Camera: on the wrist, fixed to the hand. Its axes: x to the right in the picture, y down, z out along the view.
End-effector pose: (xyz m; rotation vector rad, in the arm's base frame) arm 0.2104 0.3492 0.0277 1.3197 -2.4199 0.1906
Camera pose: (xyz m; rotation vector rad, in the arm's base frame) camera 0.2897 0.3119 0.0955 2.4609 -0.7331 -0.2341
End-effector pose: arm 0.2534 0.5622 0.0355 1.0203 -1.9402 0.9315
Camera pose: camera 0.3381 0.5830 0.1039 1.7603 -0.5763 -0.0111
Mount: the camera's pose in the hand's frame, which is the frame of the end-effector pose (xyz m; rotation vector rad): 0.0166 -0.0825 -0.0721 -0.1139 0.1876 -1.5430
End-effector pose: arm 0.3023 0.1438 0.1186 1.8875 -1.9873 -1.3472
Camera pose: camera 0.4048 0.1049 0.1026 -2.6059 0.0185 0.9144
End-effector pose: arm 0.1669 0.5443 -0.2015 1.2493 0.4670 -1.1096
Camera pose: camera 0.1230 0.6098 -0.2794 0.7429 1.7648 -2.1482
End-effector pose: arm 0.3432 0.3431 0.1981 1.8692 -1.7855 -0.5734
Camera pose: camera 0.4533 0.3330 0.2055 2.7705 0.1244 -0.8632
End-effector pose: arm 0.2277 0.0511 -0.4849 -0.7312 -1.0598 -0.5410
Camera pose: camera 0.2176 -0.0580 -0.4687 0.2071 -1.2768 -1.9357
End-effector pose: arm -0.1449 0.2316 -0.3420 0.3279 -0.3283 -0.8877
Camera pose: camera -0.1631 0.1801 -0.4384 0.5500 0.2421 -2.3522
